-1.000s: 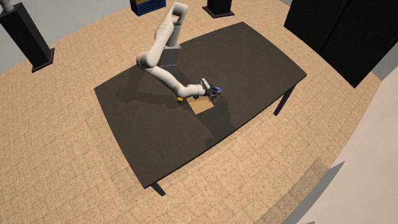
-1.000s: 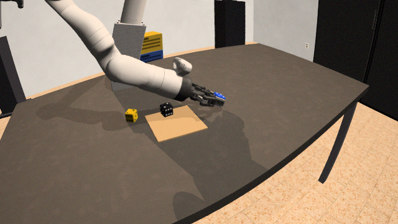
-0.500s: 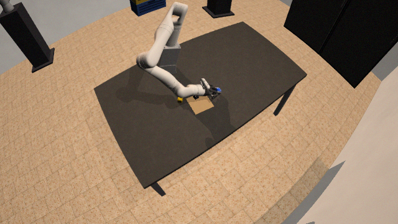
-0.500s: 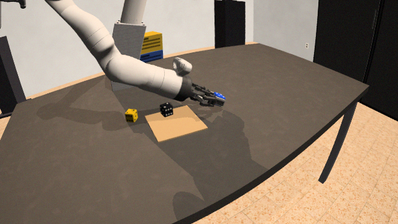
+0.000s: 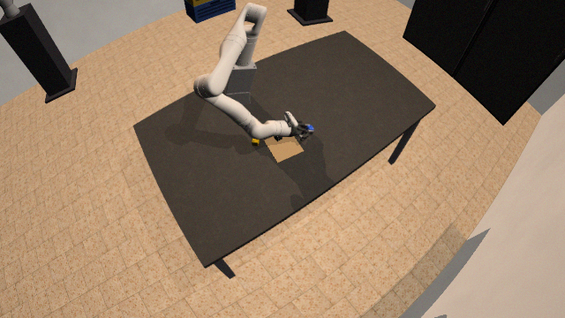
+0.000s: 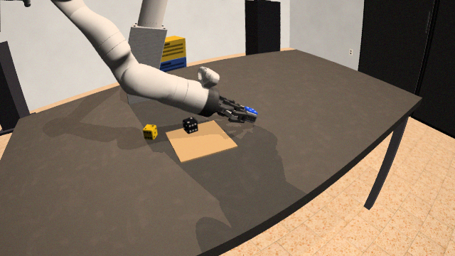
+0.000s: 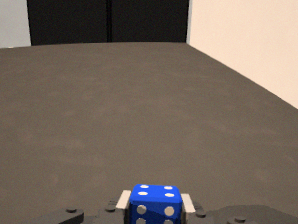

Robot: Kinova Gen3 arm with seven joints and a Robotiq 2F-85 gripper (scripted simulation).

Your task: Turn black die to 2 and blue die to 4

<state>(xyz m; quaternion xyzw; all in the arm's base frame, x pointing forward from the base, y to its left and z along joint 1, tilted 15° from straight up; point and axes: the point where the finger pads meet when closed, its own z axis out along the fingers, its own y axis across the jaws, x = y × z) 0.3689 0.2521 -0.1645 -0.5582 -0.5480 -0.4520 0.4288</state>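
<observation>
Now: the tan mat 2 cm ahead of my hand, 14 cm to the right of it and 3 cm below it. The rest, counted from my hand: blue die (right at my hand); yellow die (5 cm behind, 26 cm to the right, 2 cm below); black die (3 cm behind, 15 cm to the right, 1 cm below).
</observation>
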